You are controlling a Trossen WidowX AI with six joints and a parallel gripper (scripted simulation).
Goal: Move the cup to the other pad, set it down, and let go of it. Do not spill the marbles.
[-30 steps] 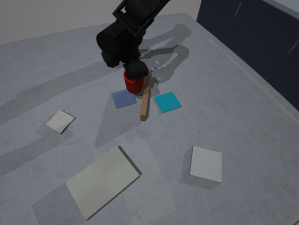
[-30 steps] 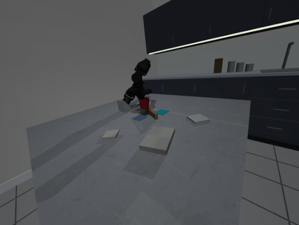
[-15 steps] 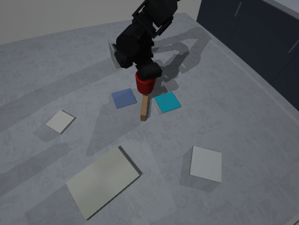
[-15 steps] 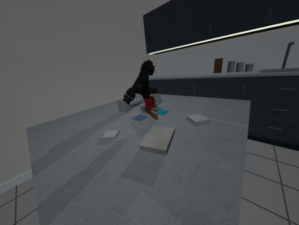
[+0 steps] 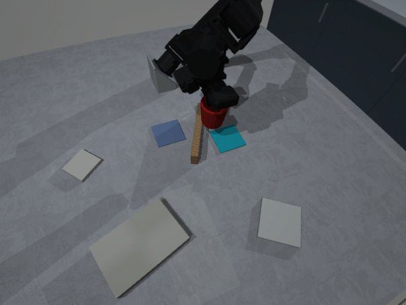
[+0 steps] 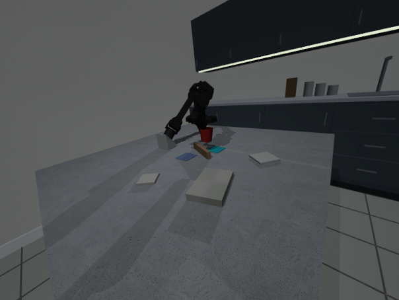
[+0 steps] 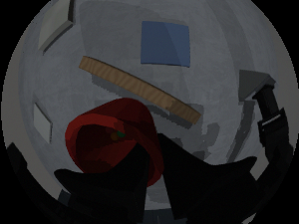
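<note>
Right now my gripper tip is 60 mm short of the cyan pad, 40 mm to the right of it and 110 mm above it. From my gripper tip the other things lie so: white slab 340 mm ahead, 10 mm to the left, 100 mm below; then red cup 30 mm ahead; then wooden bar 10 mm ahead, 40 mm to the right, 90 mm below.
</note>
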